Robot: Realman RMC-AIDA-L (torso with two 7-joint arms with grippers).
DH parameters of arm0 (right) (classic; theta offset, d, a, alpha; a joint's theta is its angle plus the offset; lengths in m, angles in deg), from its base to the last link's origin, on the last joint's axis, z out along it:
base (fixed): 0 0 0 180
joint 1: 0 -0.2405 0 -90
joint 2: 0 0 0 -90
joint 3: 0 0.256 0 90
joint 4: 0 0 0 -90
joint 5: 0 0.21 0 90
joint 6: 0 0 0 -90
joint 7: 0 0.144 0 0
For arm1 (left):
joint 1: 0 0.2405 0 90
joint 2: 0 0 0 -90
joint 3: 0 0.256 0 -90
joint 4: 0 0 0 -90
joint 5: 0 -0.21 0 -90
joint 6: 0 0 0 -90
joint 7: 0 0.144 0 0
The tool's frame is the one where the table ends.
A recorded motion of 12 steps. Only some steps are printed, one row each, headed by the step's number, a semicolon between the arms.
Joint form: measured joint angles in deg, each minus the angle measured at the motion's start. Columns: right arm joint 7, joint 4, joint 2, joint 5, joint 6, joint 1, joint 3; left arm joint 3, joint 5, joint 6, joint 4, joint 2, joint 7, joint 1.
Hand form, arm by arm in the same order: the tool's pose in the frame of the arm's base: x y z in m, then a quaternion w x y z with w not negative. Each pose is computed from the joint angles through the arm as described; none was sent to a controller.
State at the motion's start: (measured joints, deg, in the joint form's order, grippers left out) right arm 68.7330 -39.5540 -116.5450 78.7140 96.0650 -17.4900 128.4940; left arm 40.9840 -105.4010 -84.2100 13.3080 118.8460 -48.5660 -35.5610
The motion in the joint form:
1: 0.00 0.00 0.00 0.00 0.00 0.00 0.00; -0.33 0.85 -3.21 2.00 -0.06 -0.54 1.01
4: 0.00 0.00 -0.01 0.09 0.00 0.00 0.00; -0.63 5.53 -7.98 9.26 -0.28 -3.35 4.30
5: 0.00 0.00 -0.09 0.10 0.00 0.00 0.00; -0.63 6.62 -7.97 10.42 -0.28 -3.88 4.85
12: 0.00 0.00 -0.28 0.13 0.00 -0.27 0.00; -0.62 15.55 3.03 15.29 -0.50 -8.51 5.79
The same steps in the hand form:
1: 0.2918 0.2676 0.0097 0.11676 -0.94116 0.16002 0.27382; -0.2450 0.3146 -0.0526 0.13815 -0.93319 -0.09023 -0.31926
4: 0.2916 0.2677 0.0098 0.11713 -0.94092 0.15995 0.27453; -0.2461 0.3180 -0.0201 0.17175 -0.91611 -0.07619 -0.35419
5: 0.2913 0.2677 0.0093 0.11687 -0.94074 0.16008 0.27519; -0.2471 0.3197 -0.0149 0.18232 -0.91276 -0.07674 -0.35741
12: 0.2892 0.2688 0.0082 0.11563 -0.94066 0.15815 0.27708; -0.2584 0.3559 0.0159 0.30028 -0.87833 -0.12831 -0.34915

